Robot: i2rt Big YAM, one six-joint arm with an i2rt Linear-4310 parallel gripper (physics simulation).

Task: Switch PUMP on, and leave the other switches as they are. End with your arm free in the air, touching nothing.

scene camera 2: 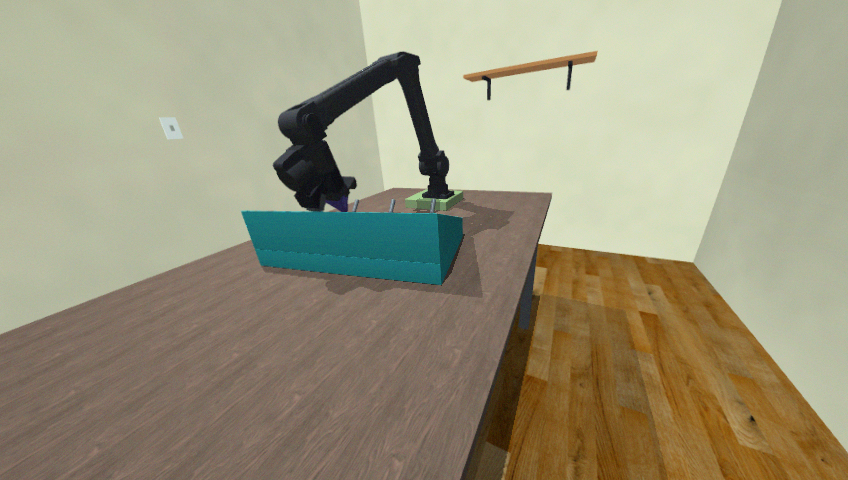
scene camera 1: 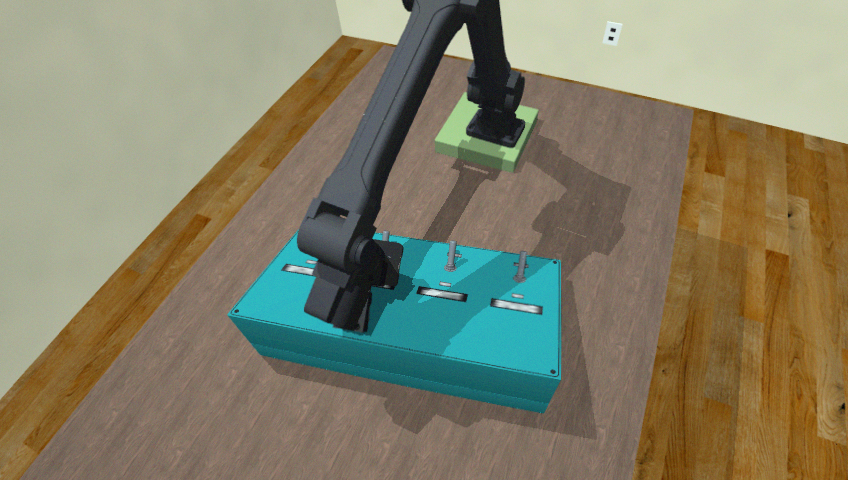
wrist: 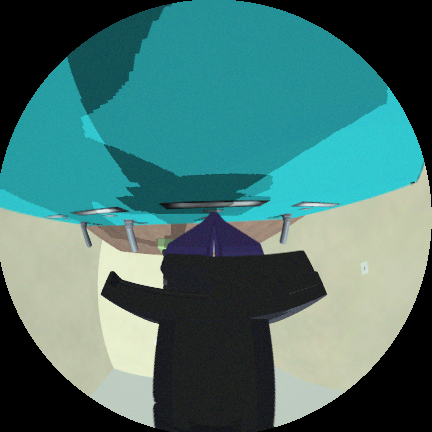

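Switch box in sight. My gripper visible, in the wrist view too.
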